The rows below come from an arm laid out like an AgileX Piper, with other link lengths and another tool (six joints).
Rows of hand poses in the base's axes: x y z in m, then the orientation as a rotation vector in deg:
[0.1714 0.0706 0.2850 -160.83 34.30 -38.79]
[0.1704 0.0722 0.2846 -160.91 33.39 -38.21]
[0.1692 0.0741 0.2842 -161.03 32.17 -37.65]
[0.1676 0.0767 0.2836 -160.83 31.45 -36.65]
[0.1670 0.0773 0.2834 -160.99 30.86 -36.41]
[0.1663 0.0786 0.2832 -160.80 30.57 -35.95]
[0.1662 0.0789 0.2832 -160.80 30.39 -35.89]
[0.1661 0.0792 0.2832 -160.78 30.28 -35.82]
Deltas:
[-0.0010 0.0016 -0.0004 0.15 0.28 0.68]
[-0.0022 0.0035 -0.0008 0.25 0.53 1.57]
[-0.0038 0.0061 -0.0014 0.77 0.99 2.19]
[-0.0044 0.0067 -0.0016 0.71 1.13 2.61]
[-0.0051 0.0080 -0.0018 1.04 1.32 2.88]
[-0.0052 0.0083 -0.0018 1.06 1.34 3.01]
[-0.0053 0.0086 -0.0018 1.10 1.36 3.10]

